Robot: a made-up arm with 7 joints.
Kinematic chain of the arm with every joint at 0, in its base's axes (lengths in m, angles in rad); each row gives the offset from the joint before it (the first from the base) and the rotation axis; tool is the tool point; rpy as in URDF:
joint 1: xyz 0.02 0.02 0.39 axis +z
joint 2: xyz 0 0 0.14 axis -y
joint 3: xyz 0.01 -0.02 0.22 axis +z
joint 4: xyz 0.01 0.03 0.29 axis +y
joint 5: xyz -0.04 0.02 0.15 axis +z
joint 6: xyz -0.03 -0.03 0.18 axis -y
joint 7: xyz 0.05 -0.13 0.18 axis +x
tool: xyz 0.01 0 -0.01 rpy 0.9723 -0.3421 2.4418
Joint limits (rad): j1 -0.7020..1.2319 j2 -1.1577..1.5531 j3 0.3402..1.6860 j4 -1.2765..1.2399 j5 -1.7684..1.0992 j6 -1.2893..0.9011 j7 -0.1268..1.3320
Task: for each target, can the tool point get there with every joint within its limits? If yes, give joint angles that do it. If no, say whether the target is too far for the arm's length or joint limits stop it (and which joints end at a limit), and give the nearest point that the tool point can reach.
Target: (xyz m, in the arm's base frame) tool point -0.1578 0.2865 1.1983
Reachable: yes | joints 0.1188 0.5799 1.1431 0.9053 0.1161 -1.0292 0.5099
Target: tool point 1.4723 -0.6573 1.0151
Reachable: no: too far | nearest point 0.9317 -0.4052 0.8662 | short by 0.615 m
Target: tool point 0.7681 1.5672 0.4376
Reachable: no: too far | nearest point 0.4585 0.9268 0.6076 | short by 0.731 m
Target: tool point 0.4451 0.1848 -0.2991
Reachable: no: joint limits stop it (at a limit: joint 2, joint 3, joint 4, joint 7) | nearest point 0.6462 0.2627 0.3131 | short by 0.649 m
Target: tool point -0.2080 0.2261 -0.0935
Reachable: no: joint limits stop it (at a limit: joint 1, joint 2, joint 3, joint 4, joint 6, joint 7) | nearest point -0.3561 0.2727 0.0120 | short by 0.188 m
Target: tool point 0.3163 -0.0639 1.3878
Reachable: yes | joints 0.9685 -0.1043 0.9853 -0.4609 -0.7861 -0.7193 1.0214
